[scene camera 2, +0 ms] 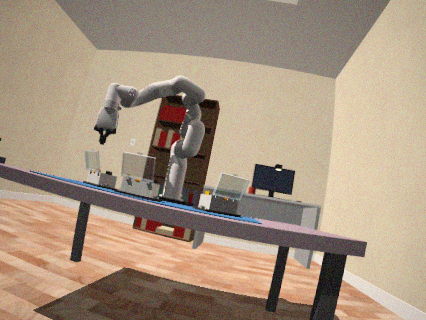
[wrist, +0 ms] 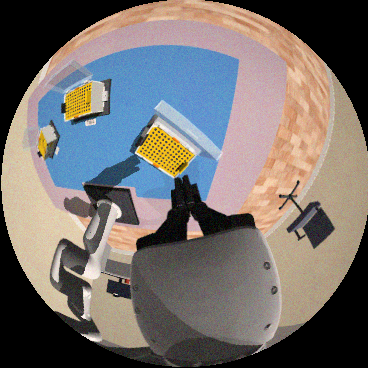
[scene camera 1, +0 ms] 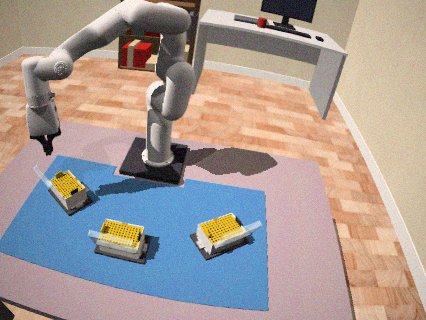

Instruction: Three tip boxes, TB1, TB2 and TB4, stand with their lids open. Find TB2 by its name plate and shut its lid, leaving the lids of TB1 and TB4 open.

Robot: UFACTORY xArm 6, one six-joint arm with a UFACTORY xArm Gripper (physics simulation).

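Seen in the pictures: gripper, fingertip midpoint: [scene camera 2: 101,143] [wrist: 183,184] [scene camera 1: 49,153]; arm's base at its link origin: [scene camera 2: 170,198] [wrist: 108,208] [scene camera 1: 157,157].
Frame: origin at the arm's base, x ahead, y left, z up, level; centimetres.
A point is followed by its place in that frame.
The left tip box [scene camera 1: 68,190] {x 34.5, y -19.1, z 4.0 cm} [wrist: 166,150] {x 33.2, y -21.4, z 4.2 cm} has a yellow tip rack, and its clear lid [scene camera 1: 42,175] {x 39.9, y -24.3, z 12.9 cm} [wrist: 192,131] {x 40.0, y -24.4, z 12.8 cm} stands open on the far side from my fingers in the wrist view; its name plate does not show. The middle box [scene camera 1: 120,237] {x 49.5, y 10.0, z 13.1 cm} [wrist: 84,101] has a plate [wrist: 90,122] {x 35.9, y 4.4, z -1.3 cm} that seems to read TB4, and its lid [wrist: 70,76] is open. The right box [scene camera 1: 222,233] {x 30.5, y 33.1, z 4.2 cm} [wrist: 48,141] {x 29.9, y 26.6, z 4.2 cm} has its lid [scene camera 1: 253,227] {x 32.4, y 40.9, z 12.7 cm} open; its plate is too small to read. My gripper [scene camera 1: 48,151] {x 34.3, y -24.6, z 17.5 cm} [scene camera 2: 102,142] {x 34.3, y -24.6, z 17.5 cm} [wrist: 183,184] {x 34.3, y -24.6, z 17.5 cm} is shut and empty, raised above the left box's back side, apart from it.
The boxes stand on a blue mat [scene camera 1: 175,275] {x 46.2, y 24.2, z -1.5 cm} [wrist: 165,65] {x 53.9, y -14.9, z -1.5 cm} on the pinkish table [scene camera 1: 305,215] {x 7.1, y 60.4, z -1.9 cm} [scene camera 2: 300,237] {x 61.0, y 63.2, z -3.0 cm}. The arm's black base plate [scene camera 1: 134,160] {x 5.9, y -7.4, z 0.1 cm} [wrist: 129,210] {x 2.3, y -10.5, z 0.1 cm} is at the back. A white desk [scene camera 1: 272,45] and a bookshelf [scene camera 2: 210,122] stand behind.
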